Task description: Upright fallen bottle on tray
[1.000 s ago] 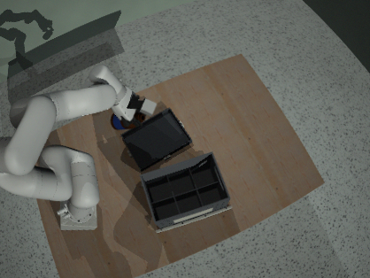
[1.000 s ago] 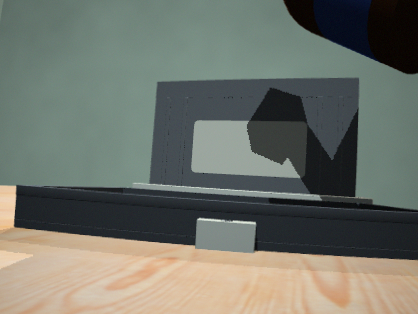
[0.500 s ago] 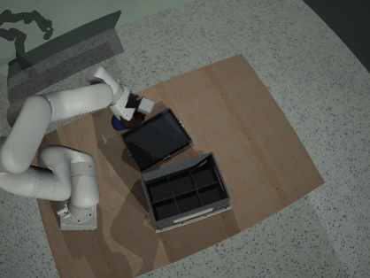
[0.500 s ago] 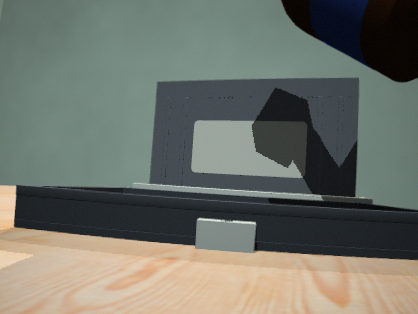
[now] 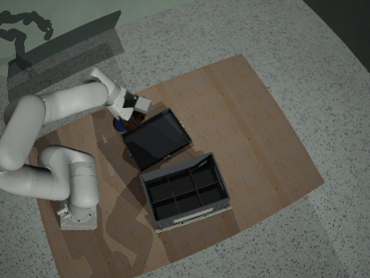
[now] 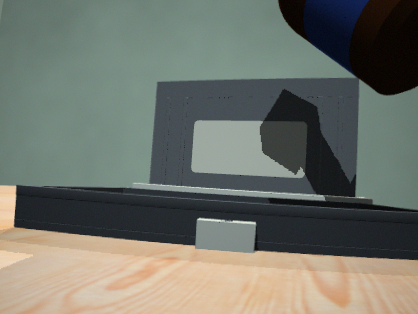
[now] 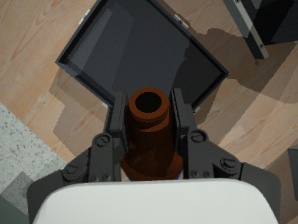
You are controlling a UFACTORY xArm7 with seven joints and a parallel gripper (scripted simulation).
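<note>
The bottle is 20 mm behind my hand, 30 mm to the left of it and 40 mm below it. From my hand the other things lie so: dark crate (30 mm behind, 310 mm to the right, 120 mm below); then tray (30 mm ahead, 20 mm to the right, 190 mm below).
</note>
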